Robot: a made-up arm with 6 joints. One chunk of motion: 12 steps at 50 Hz.
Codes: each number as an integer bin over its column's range. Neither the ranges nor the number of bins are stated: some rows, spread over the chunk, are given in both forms.
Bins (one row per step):
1: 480 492 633 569 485 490
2: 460 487 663 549 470 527
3: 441 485 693 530 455 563
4: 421 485 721 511 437 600
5: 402 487 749 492 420 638
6: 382 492 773 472 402 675
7: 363 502 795 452 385 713
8: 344 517 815 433 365 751
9: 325 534 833 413 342 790
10: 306 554 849 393 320 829
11: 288 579 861 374 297 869
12: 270 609 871 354 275 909
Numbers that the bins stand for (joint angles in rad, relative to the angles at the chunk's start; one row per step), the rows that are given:
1: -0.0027 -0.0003 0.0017 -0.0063 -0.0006 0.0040
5: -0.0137 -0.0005 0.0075 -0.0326 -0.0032 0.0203
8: -0.0218 0.0007 0.0108 -0.0526 -0.0054 0.0327
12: -0.0322 0.0044 0.0136 -0.0795 -0.0090 0.0501
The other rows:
2: -0.0055 -0.0005 0.0032 -0.0132 -0.0012 0.0080
3: -0.0082 -0.0006 0.0047 -0.0196 -0.0018 0.0120
4: -0.0110 -0.0006 0.0061 -0.0261 -0.0025 0.0161
6: -0.0165 -0.0003 0.0087 -0.0394 -0.0039 0.0243
7: -0.0191 0.0001 0.0098 -0.0462 -0.0046 0.0285
9: -0.0245 0.0014 0.0117 -0.0594 -0.0063 0.0370
10: -0.0271 0.0022 0.0125 -0.0662 -0.0072 0.0413
11: -0.0296 0.0032 0.0131 -0.0727 -0.0081 0.0457

